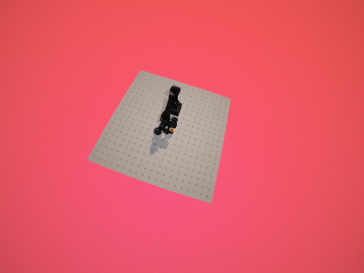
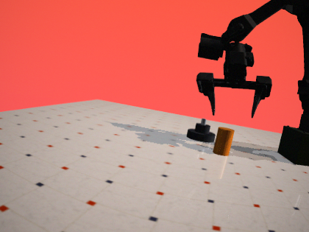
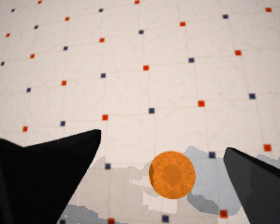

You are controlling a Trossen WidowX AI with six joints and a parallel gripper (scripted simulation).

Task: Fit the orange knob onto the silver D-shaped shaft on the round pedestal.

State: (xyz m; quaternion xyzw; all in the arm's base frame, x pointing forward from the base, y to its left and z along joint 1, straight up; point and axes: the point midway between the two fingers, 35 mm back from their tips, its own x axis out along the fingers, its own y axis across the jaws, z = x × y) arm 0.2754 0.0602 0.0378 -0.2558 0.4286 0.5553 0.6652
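The orange knob is 20 mm to the right of my gripper tip and 50 mm below it. Round my gripper tip: black round pedestal: 50 mm ahead, 170 mm to the right, 60 mm below.
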